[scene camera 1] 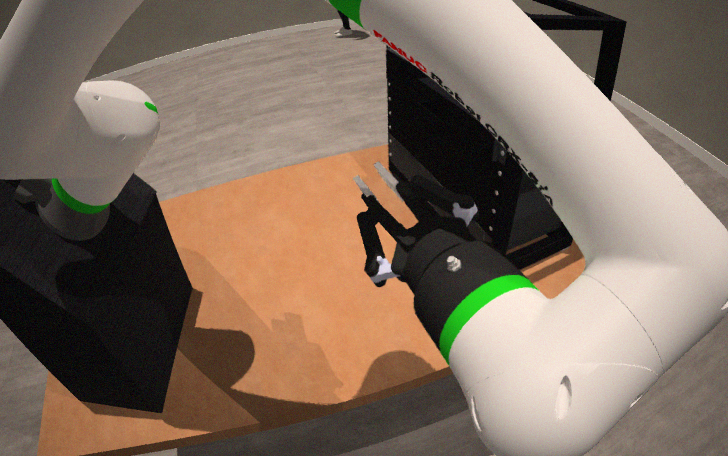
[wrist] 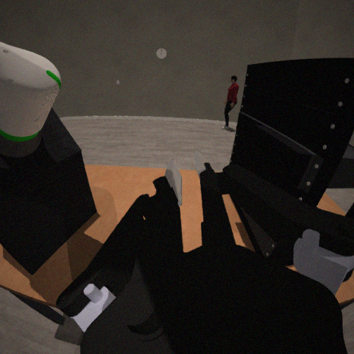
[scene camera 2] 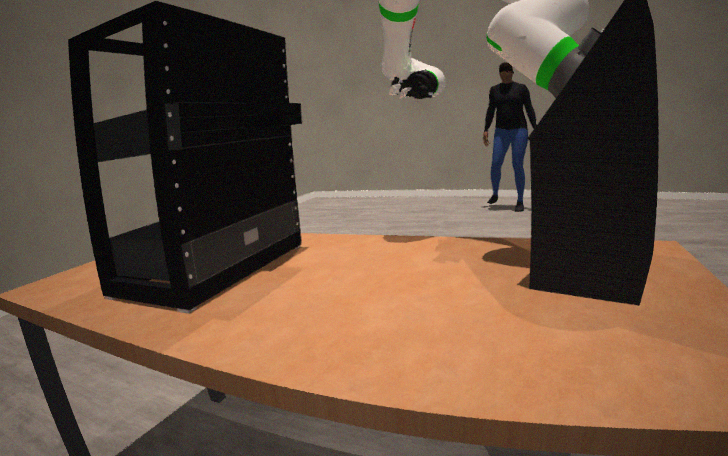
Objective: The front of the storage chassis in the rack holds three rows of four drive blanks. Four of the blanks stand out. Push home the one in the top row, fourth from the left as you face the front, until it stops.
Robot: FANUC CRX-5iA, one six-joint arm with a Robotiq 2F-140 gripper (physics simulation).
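Places are measured from the arm's base along level axes (x left, y ahead, z down), in metres.
Where they show: gripper, fingertip midpoint: (scene camera 1: 370, 177) (scene camera 2: 396, 92); arm's base, origin of the base link: (scene camera 1: 72, 203) (scene camera 2: 587, 86).
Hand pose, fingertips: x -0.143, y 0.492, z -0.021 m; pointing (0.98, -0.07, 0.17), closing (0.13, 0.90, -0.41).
Observation:
Things, the pixels of their top centre, and the offset from my fingertips. "*": a spot on its surface instead. Level surfaces: height alone.
- black storage chassis, surface spot: (scene camera 2: 231, 126) * dz +0.060, dx +0.398, dy +0.220 m
- dark block, surface spot: (scene camera 2: 295, 113) * dz +0.036, dx +0.143, dy +0.229 m
- grey panel with a light label, surface spot: (scene camera 2: 251, 236) * dz +0.318, dx +0.346, dy +0.243 m
- wooden table, its level: dz +0.412 m
The black storage chassis (scene camera 2: 231, 126) (wrist: 280, 145) spans the front of the rack (scene camera 1: 607, 69) (scene camera 2: 163, 187) (wrist: 295, 85) at mid height. Its front is very dark; the separate drive blanks, and which ones stand out, cannot be told. A dark block (scene camera 2: 295, 113) shows past the rack's far front edge in scene camera 2. My gripper (scene camera 1: 367, 171) (scene camera 2: 396, 88) (wrist: 186, 165) has its light pads a small gap apart, with nothing between them. It hangs above the table, in front of the rack and apart from it. In scene camera 1 my arm covers part of the rack.
A grey panel with a light label (scene camera 2: 251, 236) sits low in the rack. The black robot pedestal (scene camera 1: 107, 300) (scene camera 2: 590, 187) (wrist: 45, 200) stands on the wooden table (scene camera 1: 257, 241) (scene camera 2: 402, 333) (wrist: 117, 182), across from the rack. People (scene camera 2: 507, 118) (wrist: 232, 100) stand on the floor beyond.

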